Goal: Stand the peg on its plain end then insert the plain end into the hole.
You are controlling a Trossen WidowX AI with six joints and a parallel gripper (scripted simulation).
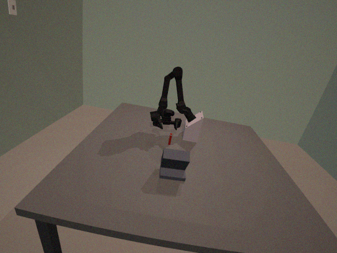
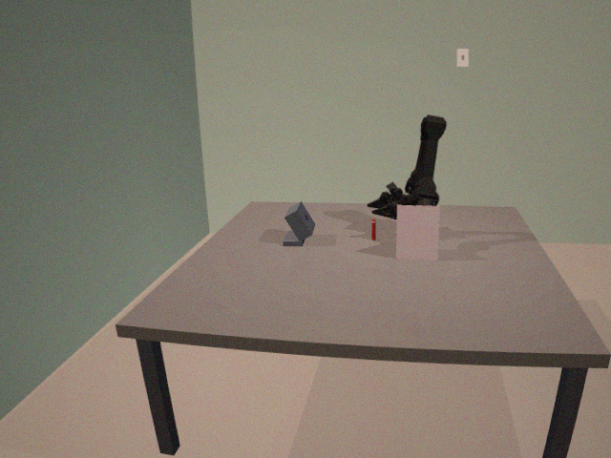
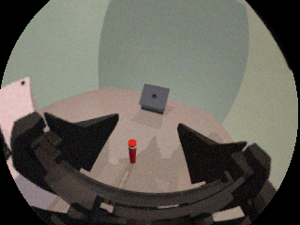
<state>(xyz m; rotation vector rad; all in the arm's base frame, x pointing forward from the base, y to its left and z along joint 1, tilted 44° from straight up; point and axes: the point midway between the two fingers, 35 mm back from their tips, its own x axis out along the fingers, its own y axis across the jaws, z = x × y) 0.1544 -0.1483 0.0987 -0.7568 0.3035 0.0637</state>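
Right now the red peg is 1 cm behind my gripper tip, 2 cm to the left of it and 6 cm below it. From my gripper tip the other things lie so: blue-grey sloped panel (27 cm ahead, 2 cm to the left, 4 cm below).
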